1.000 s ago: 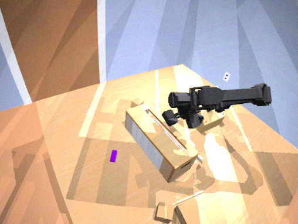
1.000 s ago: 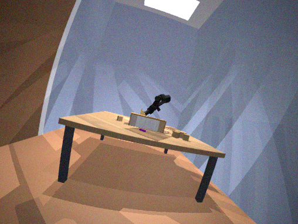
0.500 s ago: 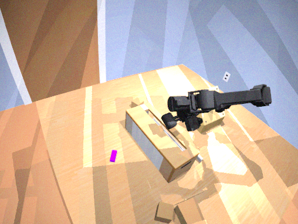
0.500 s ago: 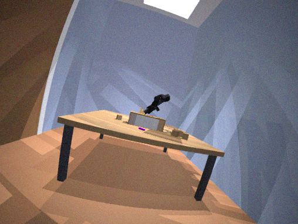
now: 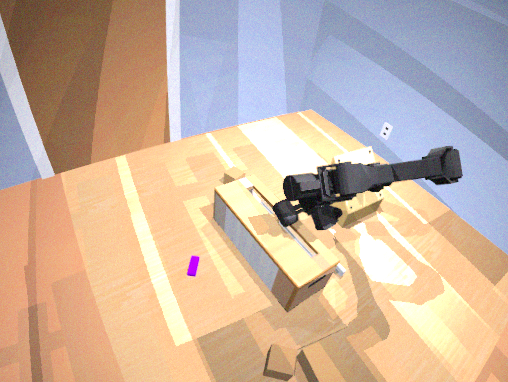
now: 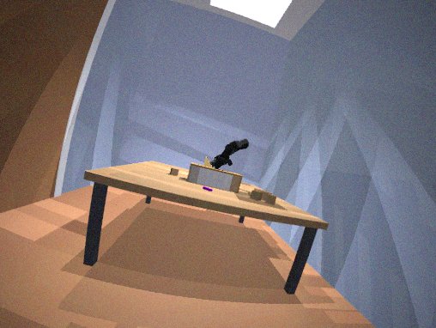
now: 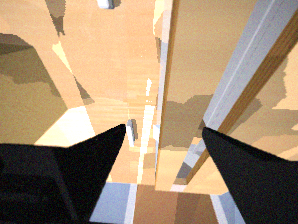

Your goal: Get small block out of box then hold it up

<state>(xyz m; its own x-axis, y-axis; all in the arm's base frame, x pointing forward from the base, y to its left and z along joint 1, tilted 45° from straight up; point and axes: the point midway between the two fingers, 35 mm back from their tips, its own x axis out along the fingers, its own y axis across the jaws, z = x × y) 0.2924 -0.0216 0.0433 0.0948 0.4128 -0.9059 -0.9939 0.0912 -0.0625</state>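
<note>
Right now my gripper tip is 30 mm short of the box, 10 mm to the left of it and 60 mm above it. From my gripper tip the other things lie so: cube (20 mm behind, 310 mm to the right, 90 mm below).
</note>
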